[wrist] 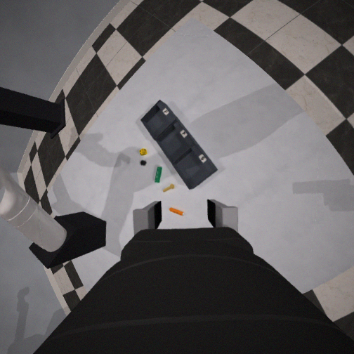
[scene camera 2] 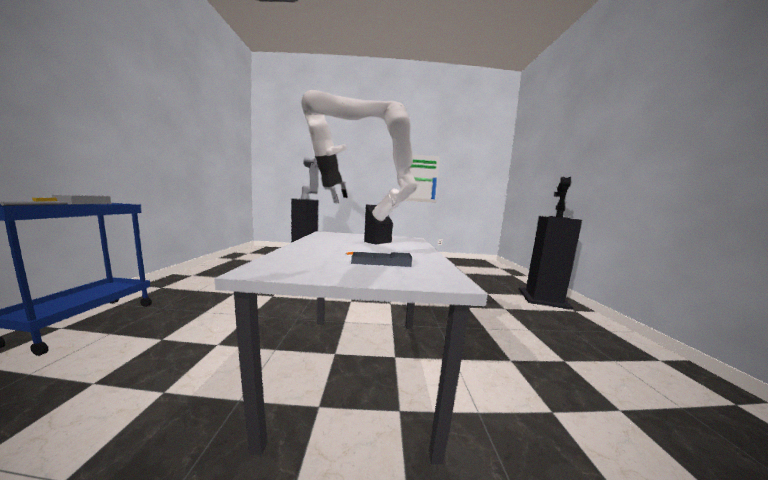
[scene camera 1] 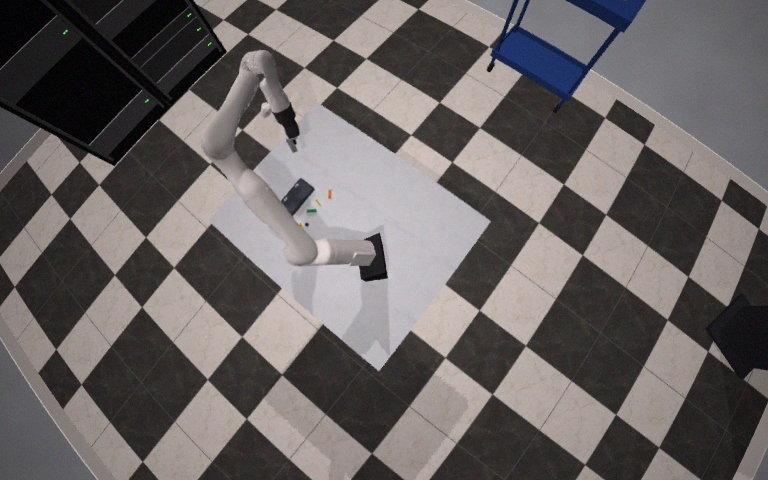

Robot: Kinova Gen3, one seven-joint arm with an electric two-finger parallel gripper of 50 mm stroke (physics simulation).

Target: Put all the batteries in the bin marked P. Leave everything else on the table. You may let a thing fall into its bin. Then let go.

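Places are measured from the arm's base along level axes (x ahead, y left, z up), in centimetres.
Pixels of known places: gripper, between the fingertips: [scene camera 2: 341,200] [scene camera 1: 294,147]; arm's base, origin of its link: [scene camera 2: 378,215] [scene camera 1: 367,252].
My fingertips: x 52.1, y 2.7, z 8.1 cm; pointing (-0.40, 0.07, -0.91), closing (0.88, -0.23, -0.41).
Note:
For each thing: its top centre in the pictures, then the offset to it from my fingertips.
- orange cylinder, centre of its top: [scene camera 2: 349,252] [scene camera 1: 329,193] dx -14.3, dy -2.5, dz -24.6 cm
- green oblong piece, centre of its top: [scene camera 1: 310,210] dx -17.0, dy +9.4, dz -24.2 cm
- dark tray, centre of its top: [scene camera 2: 381,253] [scene camera 1: 289,201] dx -8.5, dy +15.8, dz -21.7 cm
- brass-coloured bolt, centre of its top: [scene camera 1: 317,202] dx -15.2, dy +4.5, dz -24.3 cm
- small black piece, centre of its top: [scene camera 1: 306,224] dx -21.6, dy +14.4, dz -24.8 cm
- yellow round piece, centre of its top: [scene camera 1: 299,225] dx -20.5, dy +17.5, dz -24.0 cm
My gripper [scene camera 1: 292,146] [scene camera 2: 339,195] [wrist: 184,209] is open and empty, high above the table. An orange cylinder [scene camera 1: 329,194] [scene camera 2: 349,253] [wrist: 176,211] with a pale end, which looks like a battery, lies on the table; in the wrist view it shows between the fingers, far below them. A green oblong piece [scene camera 1: 311,211] [wrist: 158,174] lies nearer the black and yellow pieces; whether it is a battery I cannot tell. A dark tray [scene camera 1: 297,195] [scene camera 2: 381,259] [wrist: 193,146] has three bins, each with a small label; the letters are too small to read.
A brass-coloured bolt [scene camera 1: 318,202] [wrist: 168,188] lies between the orange and green pieces. A small black piece [scene camera 1: 306,224] [wrist: 143,162] lies beside a yellow round piece [scene camera 1: 300,225] [wrist: 143,151]. The arm's black base [scene camera 1: 378,257] [scene camera 2: 378,229] [wrist: 90,232] stands on the table.

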